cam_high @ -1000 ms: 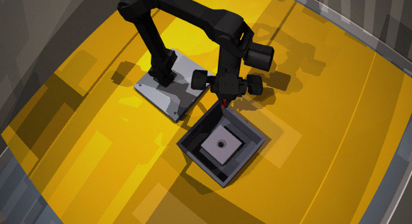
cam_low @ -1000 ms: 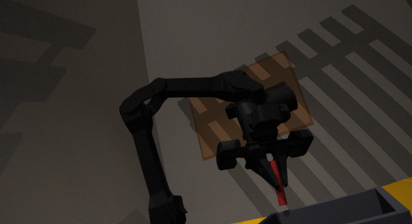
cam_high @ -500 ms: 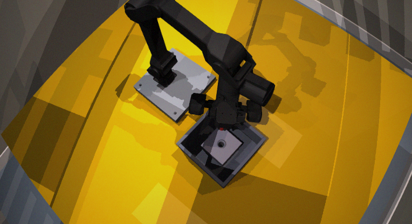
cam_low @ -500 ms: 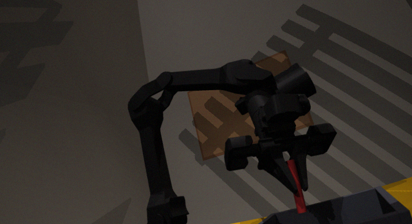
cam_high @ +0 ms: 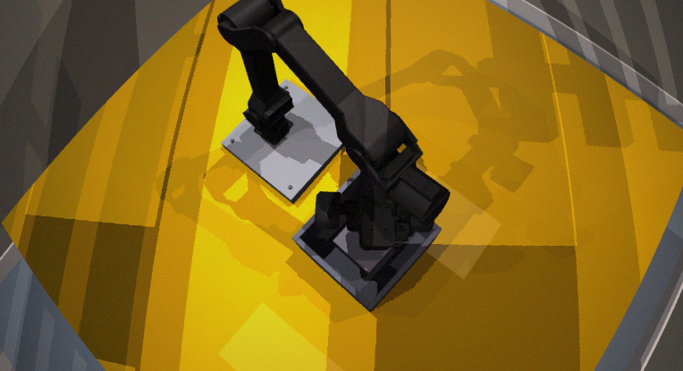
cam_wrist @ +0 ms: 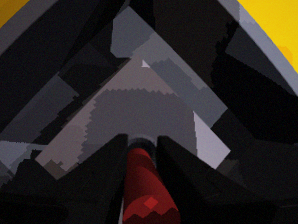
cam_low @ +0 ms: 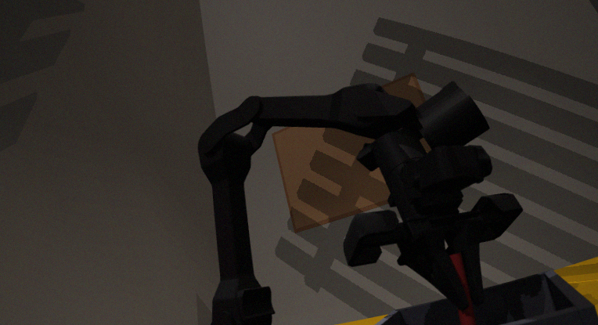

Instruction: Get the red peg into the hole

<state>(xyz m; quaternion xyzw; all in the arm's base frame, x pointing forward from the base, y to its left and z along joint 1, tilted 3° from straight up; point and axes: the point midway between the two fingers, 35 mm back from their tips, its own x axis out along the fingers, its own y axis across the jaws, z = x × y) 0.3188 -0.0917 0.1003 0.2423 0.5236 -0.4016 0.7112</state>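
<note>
The red peg is 1 cm to the left of my gripper tip and 1 cm behind it. Round my gripper tip: light grey plate (5 cm below, 1 cm to the left, 1 cm behind); then grey box (7 cm below, 1 cm to the left, 1 cm behind).
</note>
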